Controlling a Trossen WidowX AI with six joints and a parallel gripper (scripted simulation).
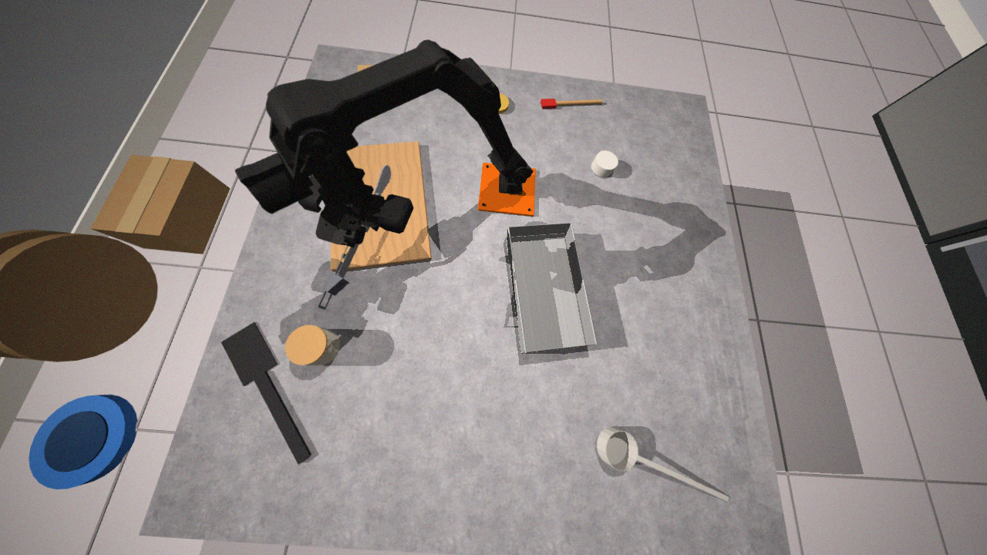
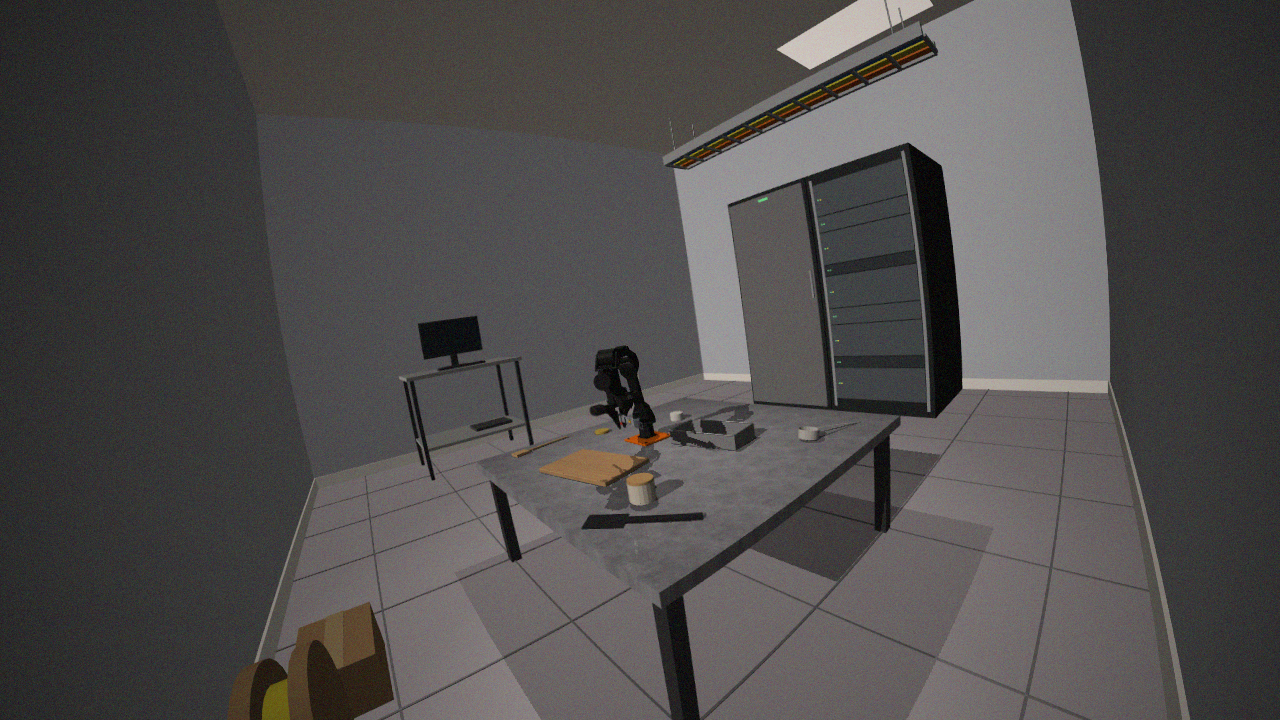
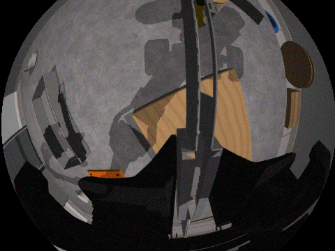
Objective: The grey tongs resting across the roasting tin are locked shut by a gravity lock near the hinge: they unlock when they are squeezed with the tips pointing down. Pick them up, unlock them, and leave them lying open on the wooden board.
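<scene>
Now: gripper tip 150 mm past the wooden board, 150 mm above it and 50 mm to the left of it. The rest, counted from my gripper tip: black spatula: 310 mm ahead, 230 mm to the right, 150 mm below; then grey roasting tin: 390 mm to the left, 130 mm below, 70 mm ahead; then small yellow lock: 80 mm ahead, 40 mm above, 20 mm to the right.
</scene>
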